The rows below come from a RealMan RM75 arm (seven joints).
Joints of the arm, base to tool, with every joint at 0 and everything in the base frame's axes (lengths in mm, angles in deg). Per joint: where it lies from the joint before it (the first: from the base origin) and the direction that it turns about. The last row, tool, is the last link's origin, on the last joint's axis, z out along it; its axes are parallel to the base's.
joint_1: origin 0 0 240.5 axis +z
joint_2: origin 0 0 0 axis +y
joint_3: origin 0 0 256 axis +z
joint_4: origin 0 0 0 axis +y
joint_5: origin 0 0 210 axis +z
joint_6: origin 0 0 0 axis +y
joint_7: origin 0 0 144 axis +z
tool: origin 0 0 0
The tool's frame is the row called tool.
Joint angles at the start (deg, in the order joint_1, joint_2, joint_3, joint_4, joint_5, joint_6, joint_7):
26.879 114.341 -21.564 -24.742 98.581 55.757 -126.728
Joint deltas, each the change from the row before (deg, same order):
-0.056 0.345 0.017 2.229 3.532 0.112 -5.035
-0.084 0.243 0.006 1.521 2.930 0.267 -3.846
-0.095 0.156 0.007 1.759 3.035 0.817 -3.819
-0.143 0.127 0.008 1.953 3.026 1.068 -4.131
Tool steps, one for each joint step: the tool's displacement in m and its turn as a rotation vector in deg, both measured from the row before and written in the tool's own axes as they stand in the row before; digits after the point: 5 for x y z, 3 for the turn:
0.00597 0.00350 -0.00140 1.209 -1.016 -0.913
0.00330 0.00178 -0.00159 1.144 -0.983 -0.751
0.00285 0.00225 -0.00216 0.985 -1.212 -0.586
0.00325 0.00245 -0.00299 1.029 -1.165 -0.824

